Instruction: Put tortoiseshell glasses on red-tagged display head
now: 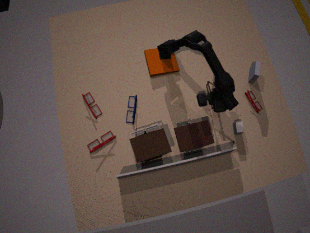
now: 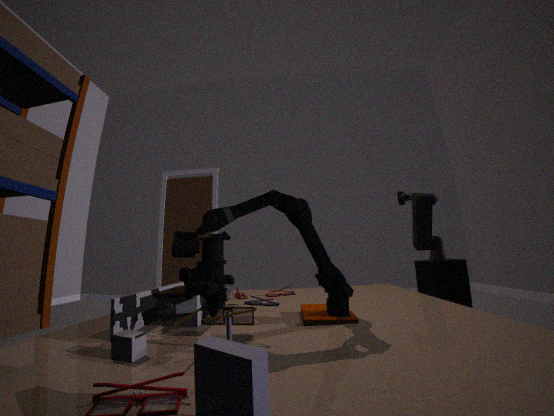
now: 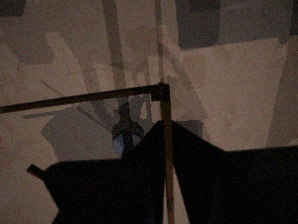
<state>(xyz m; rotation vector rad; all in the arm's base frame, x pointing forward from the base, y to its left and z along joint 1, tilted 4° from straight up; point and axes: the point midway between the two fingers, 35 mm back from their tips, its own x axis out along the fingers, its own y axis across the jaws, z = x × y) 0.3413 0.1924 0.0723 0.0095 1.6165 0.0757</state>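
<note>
Right now the post is 60 mm behind my gripper tip, 40 mm to the left of it and 40 mm below it. Also, from my gripper tip: wall (290 mm ahead, 230 mm to the right, 10 mm below).
</note>
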